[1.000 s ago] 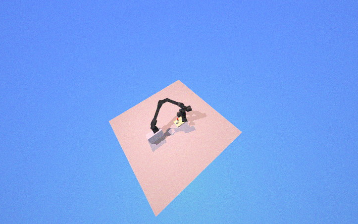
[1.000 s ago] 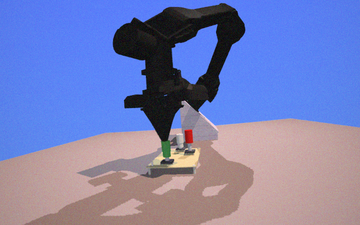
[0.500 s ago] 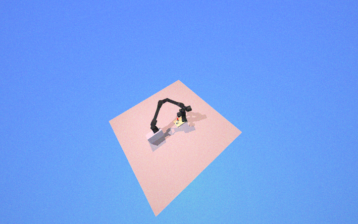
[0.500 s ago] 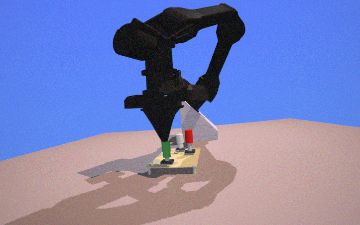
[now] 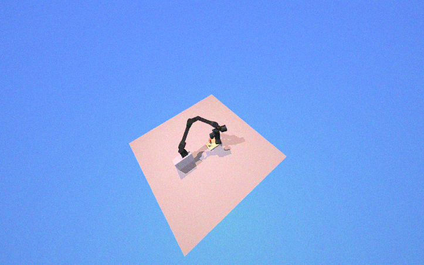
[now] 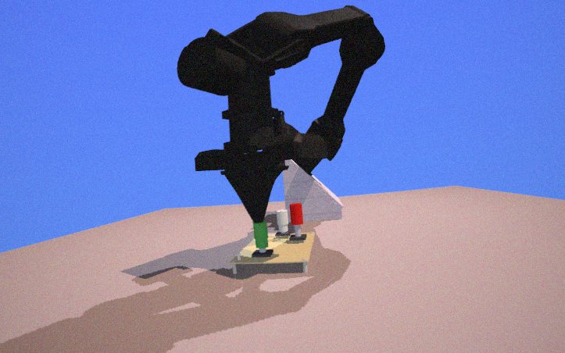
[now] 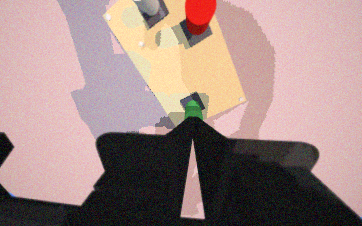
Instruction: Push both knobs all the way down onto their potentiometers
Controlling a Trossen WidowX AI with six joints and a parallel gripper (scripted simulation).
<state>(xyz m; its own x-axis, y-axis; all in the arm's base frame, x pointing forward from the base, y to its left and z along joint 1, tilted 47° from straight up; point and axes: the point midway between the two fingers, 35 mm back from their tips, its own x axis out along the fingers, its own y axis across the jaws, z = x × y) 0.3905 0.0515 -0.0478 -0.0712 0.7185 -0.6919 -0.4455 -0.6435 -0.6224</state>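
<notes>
My gripper tip is 1 cm above the green knob. From my gripper tip the other things lie so: white knob 11 cm behind, 1 cm to the left, 1 cm below.
</notes>
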